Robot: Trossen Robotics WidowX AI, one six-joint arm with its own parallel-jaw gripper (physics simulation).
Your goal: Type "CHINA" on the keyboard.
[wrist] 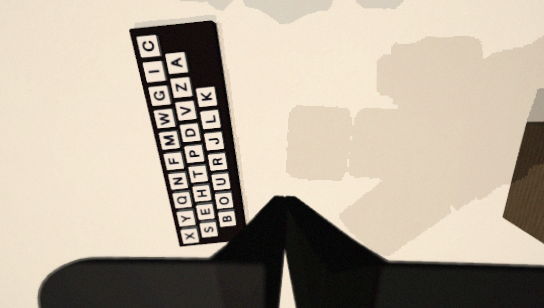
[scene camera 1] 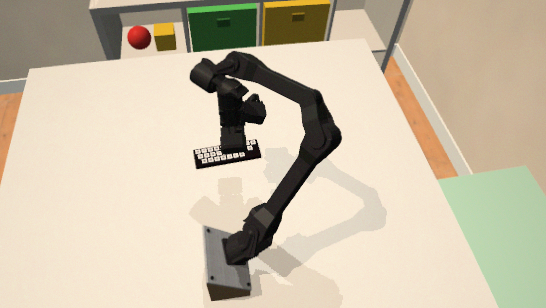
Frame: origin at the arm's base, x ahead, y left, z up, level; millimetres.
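Seen in the pictures: gripper, fingertip midpoint: (wrist: 283, 206); arm's base, link origin: (scene camera 1: 233, 252).
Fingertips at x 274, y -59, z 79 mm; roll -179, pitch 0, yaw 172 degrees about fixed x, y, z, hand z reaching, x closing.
Offsets run from my fingertips to a thing's middle. Level surfaces: height alone.
A black keyboard {dx +73, dy +10, dz -151 mm} (scene camera 1: 215, 159) (wrist: 202, 145) with white letter keys lies flat on the table. In the wrist view it is turned sideways. The C key {dx +92, dy -77, dz -145 mm} (wrist: 149, 46), the I key {dx +92, dy -58, dz -145 mm} (wrist: 154, 71) and the A key {dx +73, dy -62, dz -145 mm} (wrist: 177, 62) are near its upper end there, the N key {dx +93, dy +38, dz -145 mm} (wrist: 178, 180) and the H key {dx +74, dy +53, dz -145 mm} (wrist: 201, 193) lower down. My gripper (scene camera 1: 233, 148) (wrist: 283, 206) is shut and empty. It points down above the table and hides part of the keyboard in the scene view. In the wrist view its fingertips show to the right of the keyboard's lower end.
The arm's grey base block (scene camera 1: 215, 255) stands at the front of the table {dz -159 mm} (scene camera 1: 100, 200). Behind the table, a shelf holds a red ball (scene camera 1: 139, 37), a yellow cube (scene camera 1: 165, 37), a green box (scene camera 1: 222, 32) and a yellow box (scene camera 1: 296, 27). A pale green surface (scene camera 1: 500, 215) is at the right.
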